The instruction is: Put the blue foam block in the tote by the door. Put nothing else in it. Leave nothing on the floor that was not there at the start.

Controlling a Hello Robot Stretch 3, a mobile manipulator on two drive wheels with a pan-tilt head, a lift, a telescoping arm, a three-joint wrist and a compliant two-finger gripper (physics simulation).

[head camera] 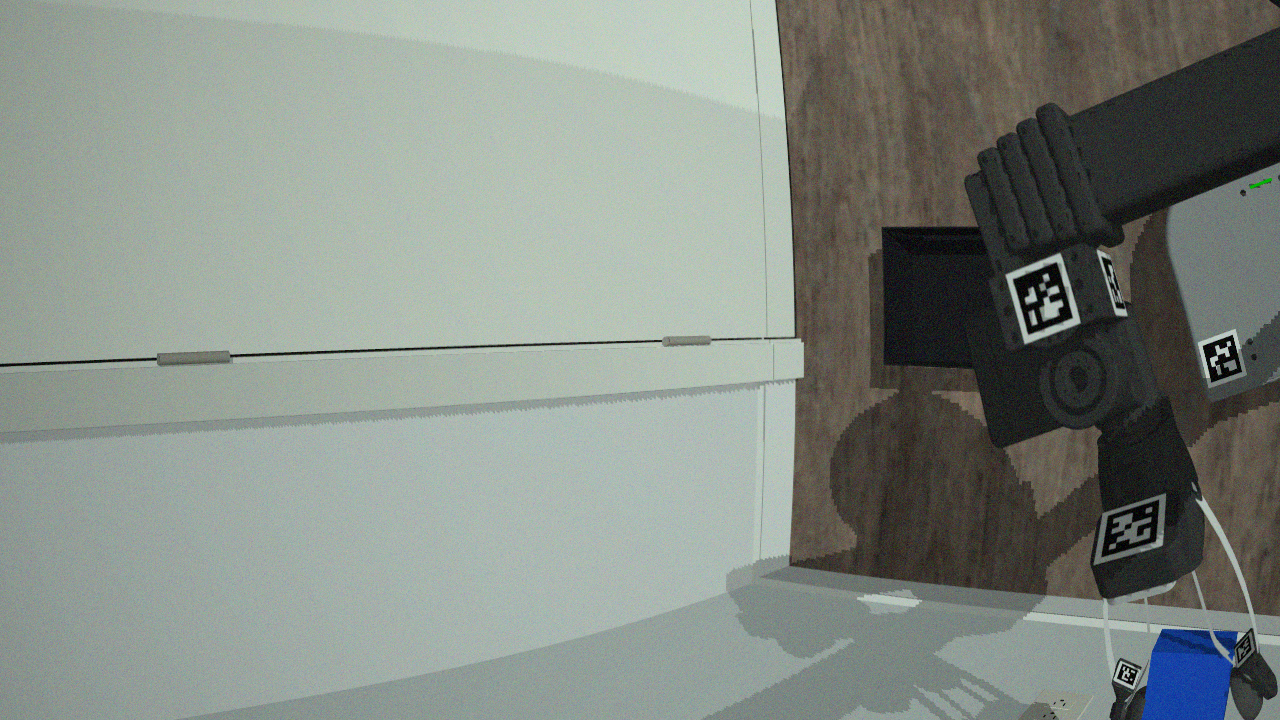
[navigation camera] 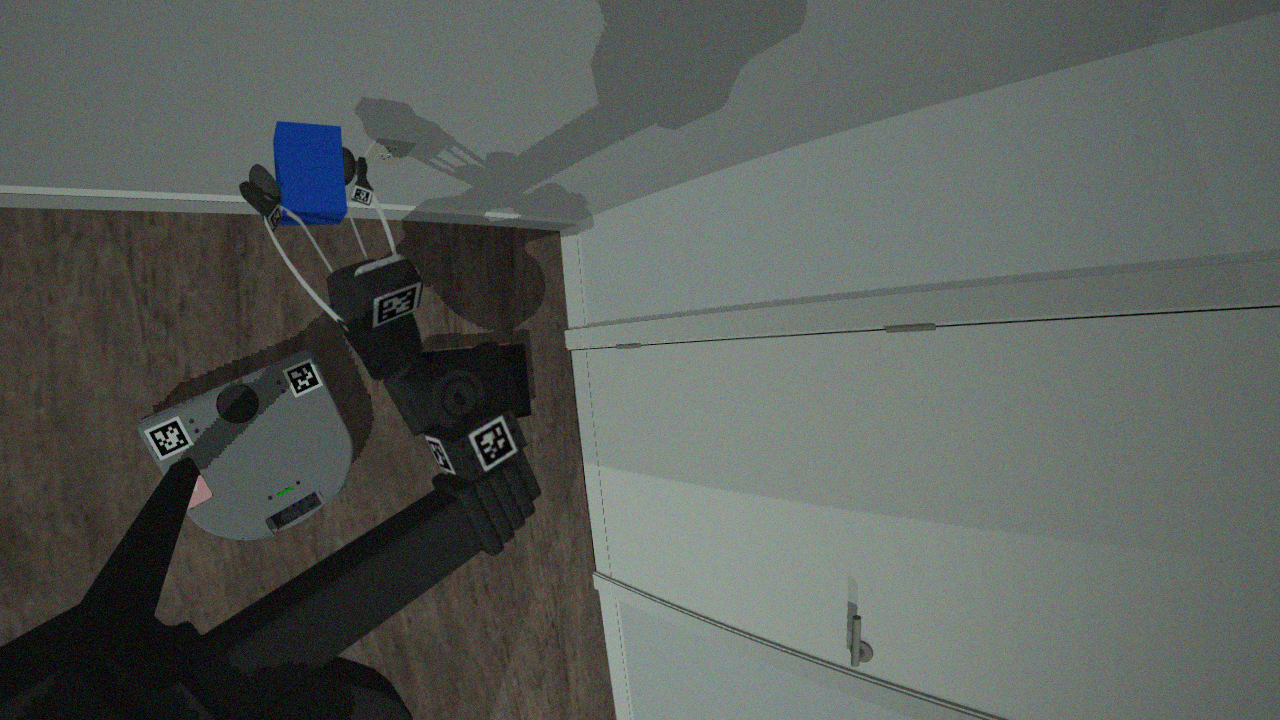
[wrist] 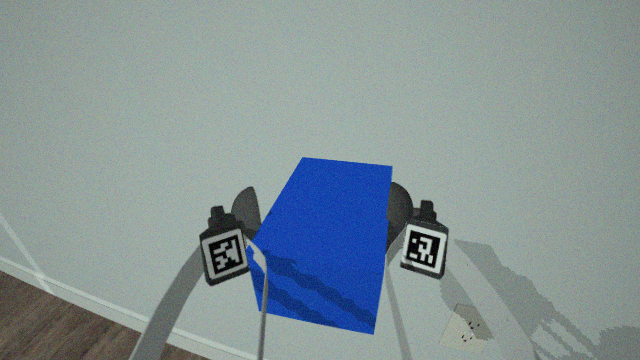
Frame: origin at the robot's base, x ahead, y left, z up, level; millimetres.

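Seen in the pictures: gripper, between the fingertips: (navigation camera: pixel 298 160); robot's base, origin of its link: (navigation camera: pixel 238 401).
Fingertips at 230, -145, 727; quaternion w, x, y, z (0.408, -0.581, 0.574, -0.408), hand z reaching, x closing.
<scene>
Offsets run from my fingertips to a thing's middle, as dx, dy, dz. "pt": to the spot under its first point.
The blue foam block {-16, -6, -4} (head camera: pixel 1188 680) (navigation camera: pixel 309 174) (wrist: pixel 320 225) is between the two fingertips of my gripper (head camera: pixel 1190 691) (navigation camera: pixel 307 179) (wrist: pixel 321 209), which is shut on it. The block is held up off the floor in front of the wall. A black open-topped tote {-432, -369, -676} (head camera: pixel 930 240) (navigation camera: pixel 519 380) stands on the floor beside the door. My wrist hides part of the tote in the head and navigation views. The block is off to one side of the tote. The tote's visible inside is dark, with no object distinguishable in it.
The white door (head camera: pixel 447 223) (navigation camera: pixel 805 501) stands beside the tote, with hinges and a handle {pt -1085, -506, +201} (navigation camera: pixel 856 640). A grey wall meets the door wall in a corner near the gripper. It has an outlet {+96, -233, -326} (head camera: pixel 1060 702) (navigation camera: pixel 389 149) (wrist: pixel 466 329). My grey base (head camera: pixel 1235 268) (navigation camera: pixel 268 483) is on the wooden floor.
</scene>
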